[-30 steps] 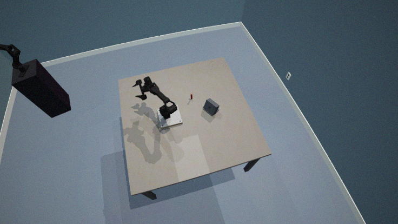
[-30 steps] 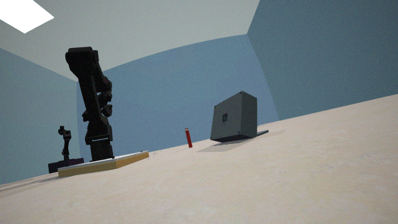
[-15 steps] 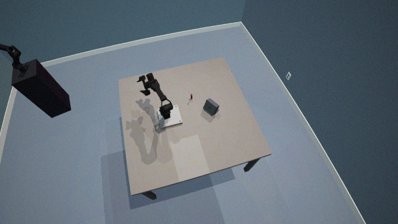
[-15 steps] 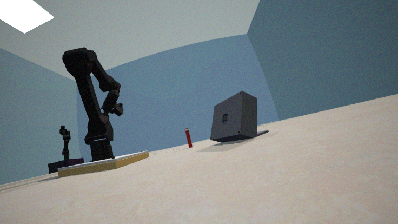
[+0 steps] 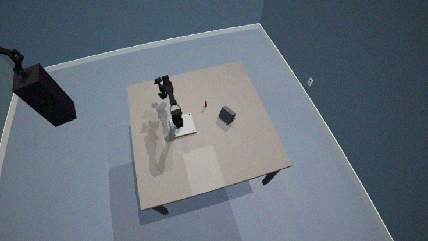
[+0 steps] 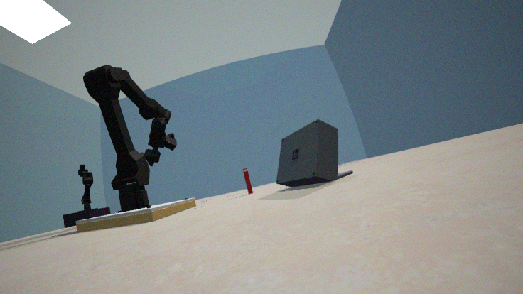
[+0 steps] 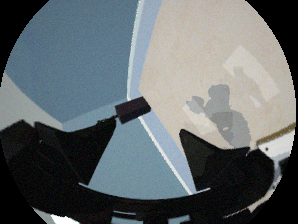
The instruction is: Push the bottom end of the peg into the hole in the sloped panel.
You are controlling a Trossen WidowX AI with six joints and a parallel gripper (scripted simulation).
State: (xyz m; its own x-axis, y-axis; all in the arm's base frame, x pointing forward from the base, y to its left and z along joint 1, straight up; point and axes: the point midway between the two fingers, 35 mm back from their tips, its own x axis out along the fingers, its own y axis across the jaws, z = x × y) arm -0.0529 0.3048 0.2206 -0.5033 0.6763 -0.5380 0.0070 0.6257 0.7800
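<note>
Right now my gripper tip is 390 mm short of the red peg, 230 mm to the left of it and 170 mm above it. Also, from my gripper tip: sloped panel 510 mm ahead, 450 mm to the right, 170 mm below.
</note>
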